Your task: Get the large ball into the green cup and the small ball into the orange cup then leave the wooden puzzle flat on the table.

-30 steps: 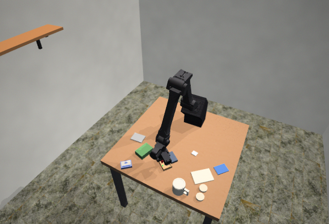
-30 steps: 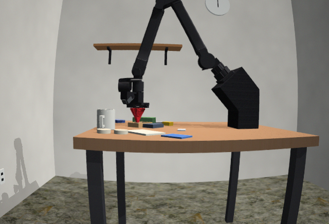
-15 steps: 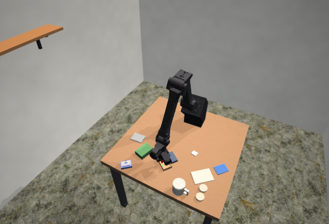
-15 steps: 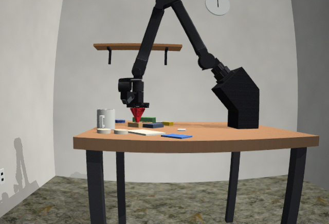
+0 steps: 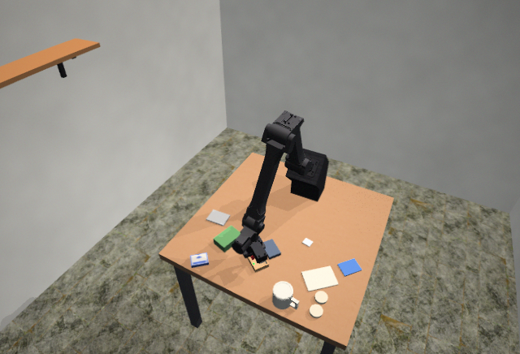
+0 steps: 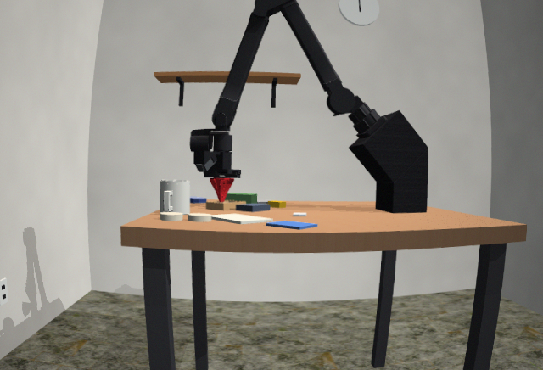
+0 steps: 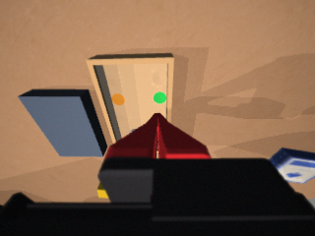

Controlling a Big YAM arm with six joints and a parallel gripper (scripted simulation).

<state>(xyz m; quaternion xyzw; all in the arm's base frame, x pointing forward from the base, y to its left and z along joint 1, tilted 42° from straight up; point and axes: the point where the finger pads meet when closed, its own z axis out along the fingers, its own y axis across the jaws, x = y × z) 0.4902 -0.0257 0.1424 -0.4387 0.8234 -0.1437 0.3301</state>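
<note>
My hand is 100 mm past the dark blue block, 40 mm to the right of it and 20 mm above it. The rest, counted from my hand: yellow block 170 mm behind, 100 mm to the right, 20 mm below; then wooden puzzle 20 mm below, 20 mm behind, 10 mm to the left; then green block 160 mm to the right, 40 mm behind, 10 mm below.
</note>
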